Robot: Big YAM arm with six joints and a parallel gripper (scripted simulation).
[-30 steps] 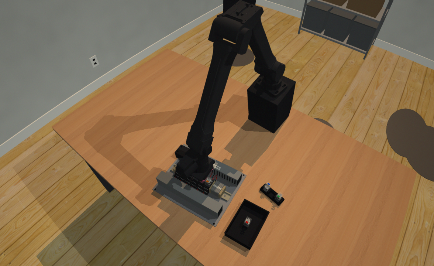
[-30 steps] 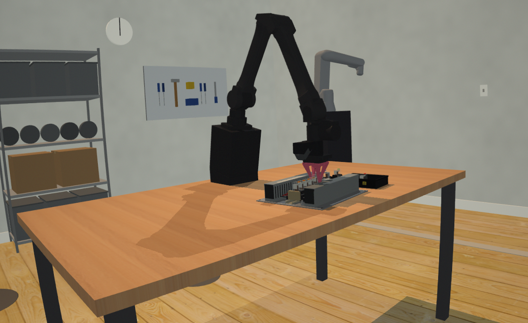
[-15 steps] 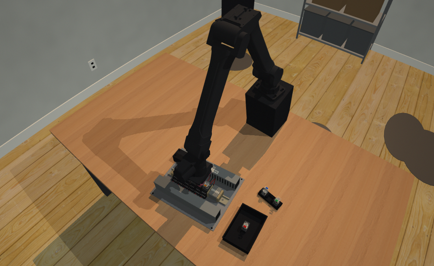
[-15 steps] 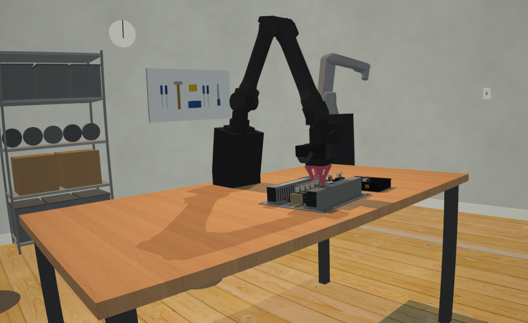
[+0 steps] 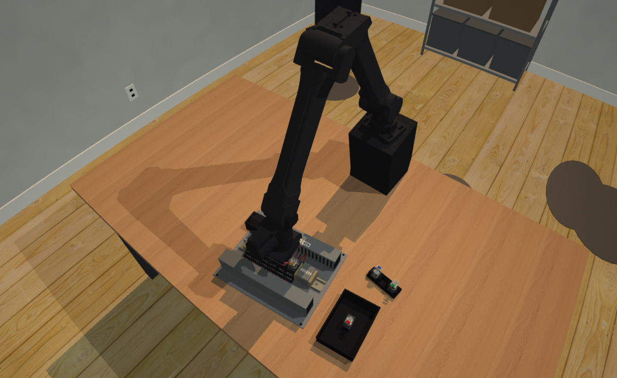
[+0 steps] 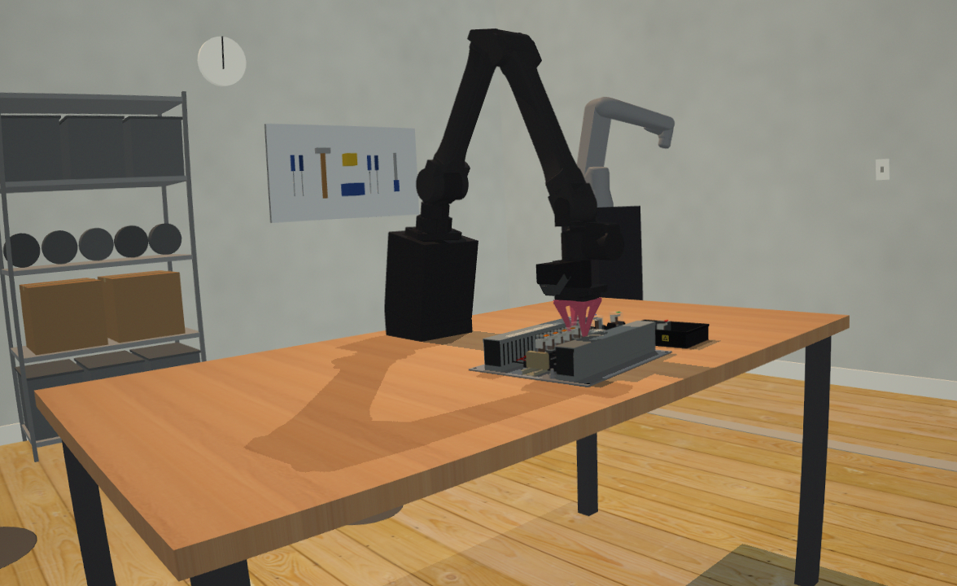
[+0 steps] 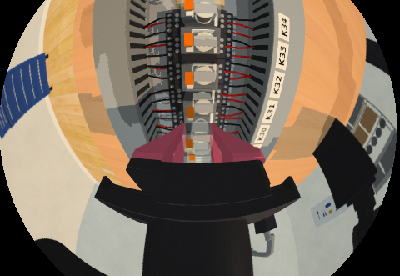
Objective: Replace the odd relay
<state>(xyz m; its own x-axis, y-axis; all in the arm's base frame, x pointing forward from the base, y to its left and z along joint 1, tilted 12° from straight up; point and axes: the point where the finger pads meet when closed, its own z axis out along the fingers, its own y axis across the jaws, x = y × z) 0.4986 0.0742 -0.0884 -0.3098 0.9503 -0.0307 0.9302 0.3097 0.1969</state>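
My gripper is now 6 cm above the grey relay panel and 2 cm to the left of it. The rest, counted from my hand: blue-button relay: 20 cm to the left, 18 cm behind, 3 cm below; black tray: 25 cm to the left, 4 cm below, 2 cm behind; black spare holder: 23 cm to the left, 19 cm behind, 5 cm below.
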